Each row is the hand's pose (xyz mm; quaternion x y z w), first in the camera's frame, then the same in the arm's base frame.
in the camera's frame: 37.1 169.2 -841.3 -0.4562 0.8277 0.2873 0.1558
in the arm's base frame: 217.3 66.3 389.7 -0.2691 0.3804 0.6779 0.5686
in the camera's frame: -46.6 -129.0 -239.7 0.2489 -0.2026 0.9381 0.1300
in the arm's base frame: 44.5 -522.4 104.3 -0.0964 0.7994 -0.5843 0.1012
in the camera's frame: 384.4 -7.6 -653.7 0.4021 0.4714 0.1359 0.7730
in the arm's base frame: 531.9 -220.2 311.9 0.7869 0.1068 0.4791 0.3739
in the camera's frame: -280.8 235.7 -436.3 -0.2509 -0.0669 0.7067 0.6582
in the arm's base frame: -204.6 -236.2 391.6 0.1323 -0.6371 0.4141 0.6365
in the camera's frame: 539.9 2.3 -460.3 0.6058 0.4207 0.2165 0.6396
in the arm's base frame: 622.9 -444.5 367.6 0.8296 0.0385 0.5409 0.1330
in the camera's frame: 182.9 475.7 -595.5 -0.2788 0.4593 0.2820 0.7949
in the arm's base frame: 217.5 -175.1 732.3 0.2843 0.0022 0.4539 0.8445
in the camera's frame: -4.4 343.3 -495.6 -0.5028 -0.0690 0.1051 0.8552
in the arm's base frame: 45.5 -237.7 561.8 0.1904 -0.2692 -0.0679 0.9416
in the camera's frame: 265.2 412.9 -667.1 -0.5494 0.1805 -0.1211 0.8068
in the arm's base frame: 328.2 -133.5 689.0 0.1671 0.0711 -0.0719 0.9807
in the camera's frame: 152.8 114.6 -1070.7 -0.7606 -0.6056 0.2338 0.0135
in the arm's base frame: 400.0 252.1 356.4 -0.5864 -0.5890 -0.3733 0.4121
